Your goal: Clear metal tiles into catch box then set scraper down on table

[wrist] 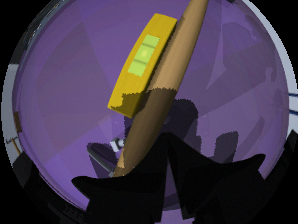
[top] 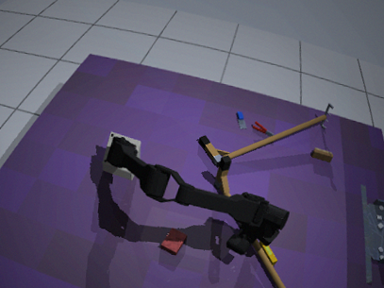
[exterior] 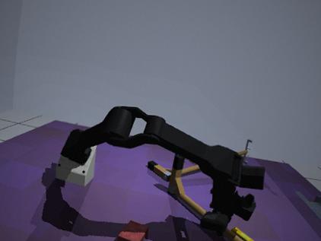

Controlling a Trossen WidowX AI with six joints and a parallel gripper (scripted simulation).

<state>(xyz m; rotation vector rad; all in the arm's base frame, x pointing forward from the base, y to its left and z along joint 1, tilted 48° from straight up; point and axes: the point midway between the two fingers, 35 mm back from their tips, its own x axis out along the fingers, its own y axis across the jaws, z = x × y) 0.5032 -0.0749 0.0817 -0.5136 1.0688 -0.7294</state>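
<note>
My gripper tip is 3 cm short of the long scraper and 5 cm below it. The rest, counted from my gripper tip: red block 22 cm behind, 9 cm to the right; then yellow block 7 cm ahead, 1 cm above; then brown block 18 cm ahead, 54 cm to the left, 1 cm above.
</note>
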